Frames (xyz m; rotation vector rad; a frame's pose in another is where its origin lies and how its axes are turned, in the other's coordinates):
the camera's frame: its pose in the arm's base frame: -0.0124 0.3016 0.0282 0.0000 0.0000 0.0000
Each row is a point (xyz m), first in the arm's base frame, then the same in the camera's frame.
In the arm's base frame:
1: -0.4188 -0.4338 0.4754
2: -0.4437 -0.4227 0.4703
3: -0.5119 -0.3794 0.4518
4: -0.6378 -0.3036 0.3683
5: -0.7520 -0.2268 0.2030
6: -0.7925 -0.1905 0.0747
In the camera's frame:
1: -0.4064 -0.7354 0.4472
2: -0.4313 -0.7243 0.4421
3: -0.4995 -0.6810 0.4236
4: -0.6254 -0.6052 0.3401
5: -0.7396 -0.5284 0.1748
6: -0.7801 -0.4921 0.0465

